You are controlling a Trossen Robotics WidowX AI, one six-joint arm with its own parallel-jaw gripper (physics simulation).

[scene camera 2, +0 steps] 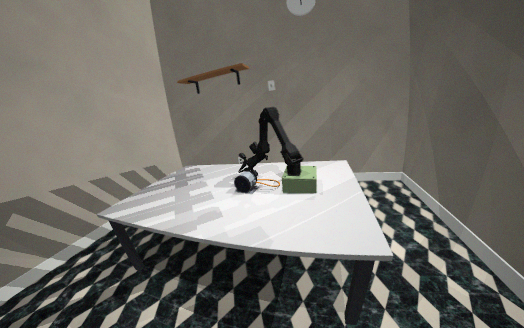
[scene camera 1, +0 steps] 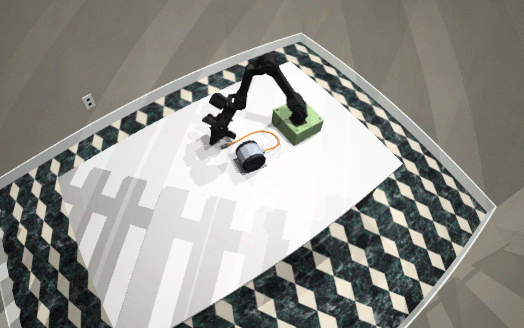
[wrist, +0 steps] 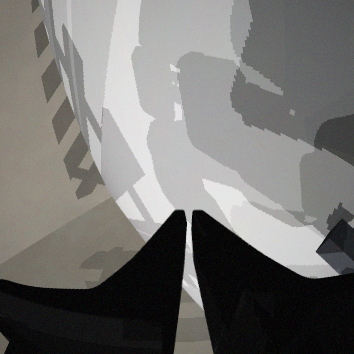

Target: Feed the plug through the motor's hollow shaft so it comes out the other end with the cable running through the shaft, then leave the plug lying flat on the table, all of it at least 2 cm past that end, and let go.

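Frame: origin at the arm's base, x left, y back, z up, level; millimetres.
Seen in the pictures: gripper, fingertip midpoint: (scene camera 2: pixel 238 172) (scene camera 1: pixel 210 145) (wrist: pixel 187 219); arm's base, link origin: (scene camera 2: pixel 294 173) (scene camera 1: pixel 297 120).
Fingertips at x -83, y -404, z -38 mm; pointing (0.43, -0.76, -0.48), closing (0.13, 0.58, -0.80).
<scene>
Offsets run from my fingertips to a thing's middle. "*": to the spot under its first point. Level surfaces: height alone.
The motor @(dx +137, dy +130, dz +1 mm) (scene camera 1: pixel 249 156) (scene camera 2: pixel 245 181), a pale drum with dark ends, lies on its side on the table. The small dark plug @(dx +5, dy +65, dz -43 mm) (scene camera 1: pixel 225 146) lies just behind it, at the cable's end. A dark block at the right edge of the wrist view looks like the plug (wrist: pixel 341 247), outside my fingers. The orange cable @(* dx +10, dy +262, dz -45 mm) (scene camera 1: pixel 262 132) (scene camera 2: pixel 279 183) arcs from the plug round to the motor's base-side end; its hold there is unclear. My gripper (scene camera 1: pixel 214 142) (wrist: pixel 187 219) is shut and empty, low over the table beside the plug. The shaft opening is too small to tell.
The green base block (scene camera 1: pixel 300 135) (scene camera 2: pixel 300 187) carries the arm and stands near the cable loop. The white table @(dz -50 mm) (scene camera 1: pixel 325 190) (scene camera 2: pixel 320 220) has broad shadows across it. A wooden shelf (scene camera 2: pixel 215 73) hangs on the wall behind.
</scene>
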